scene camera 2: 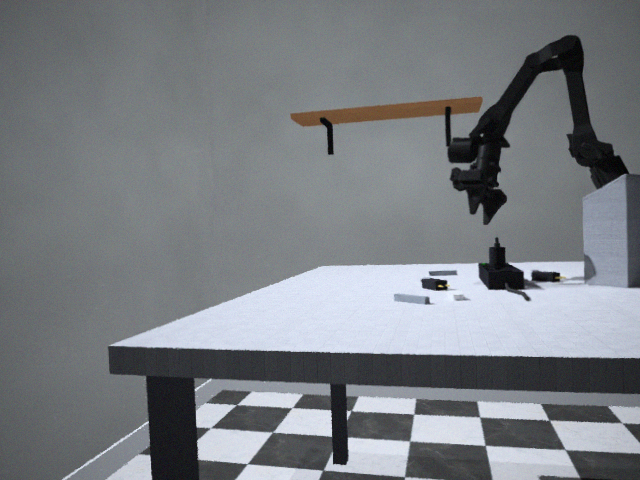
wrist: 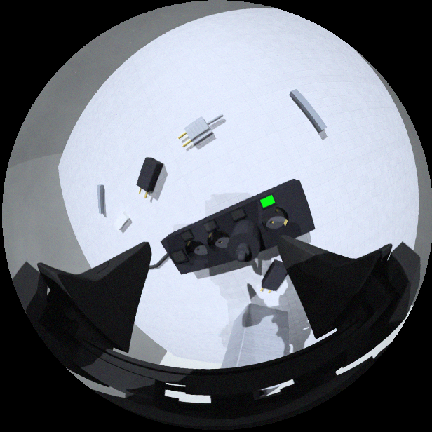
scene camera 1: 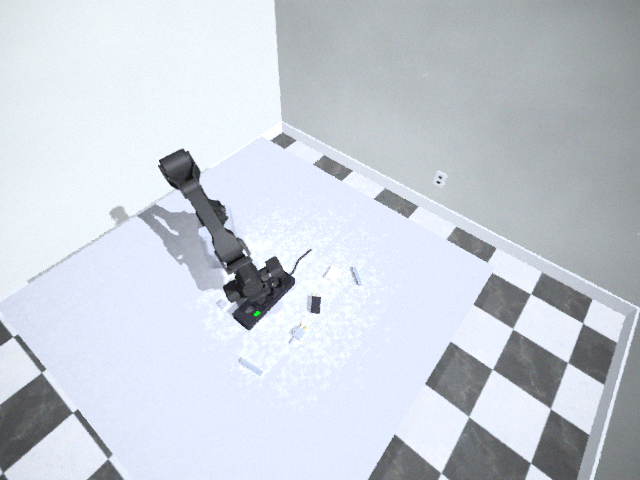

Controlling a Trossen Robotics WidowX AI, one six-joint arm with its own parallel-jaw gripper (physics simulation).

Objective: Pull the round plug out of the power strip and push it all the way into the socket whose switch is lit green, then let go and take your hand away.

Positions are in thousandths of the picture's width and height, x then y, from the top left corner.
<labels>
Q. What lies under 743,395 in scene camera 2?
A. My gripper.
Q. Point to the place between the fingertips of my gripper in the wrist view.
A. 497,571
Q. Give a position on a black power strip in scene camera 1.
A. At 388,655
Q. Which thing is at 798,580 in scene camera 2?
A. A black power strip.
</labels>
